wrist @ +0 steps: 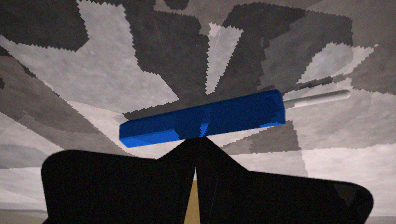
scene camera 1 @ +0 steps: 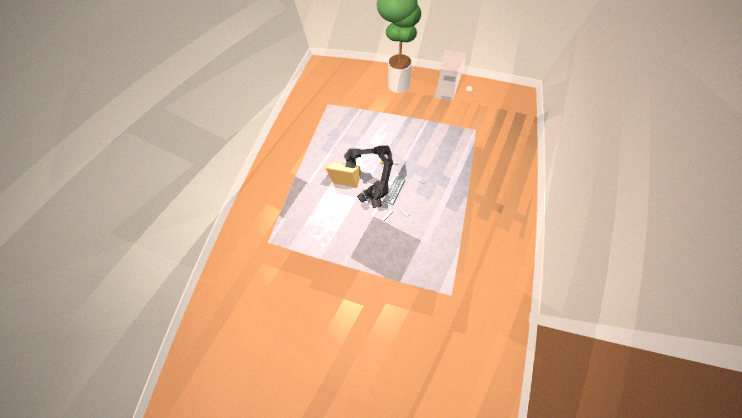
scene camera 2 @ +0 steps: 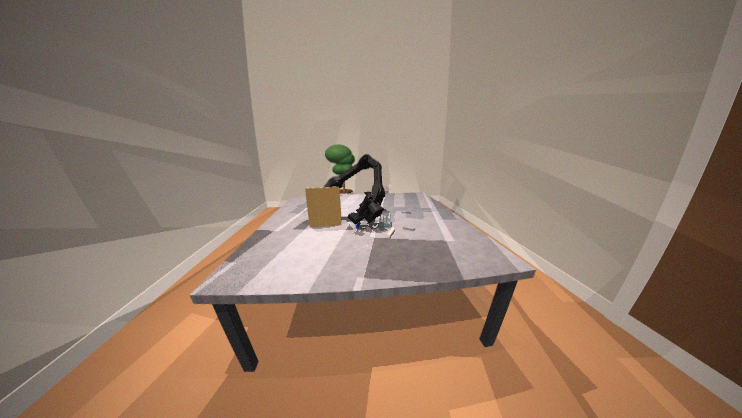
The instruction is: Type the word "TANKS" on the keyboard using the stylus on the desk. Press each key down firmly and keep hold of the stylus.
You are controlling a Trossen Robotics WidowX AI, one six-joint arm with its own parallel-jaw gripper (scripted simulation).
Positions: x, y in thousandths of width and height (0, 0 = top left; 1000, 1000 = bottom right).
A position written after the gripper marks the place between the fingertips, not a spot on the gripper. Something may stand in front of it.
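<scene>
You'd see the gripper (wrist: 501, 632) here, and there's a blue stylus (wrist: 668, 489) as well.
</scene>
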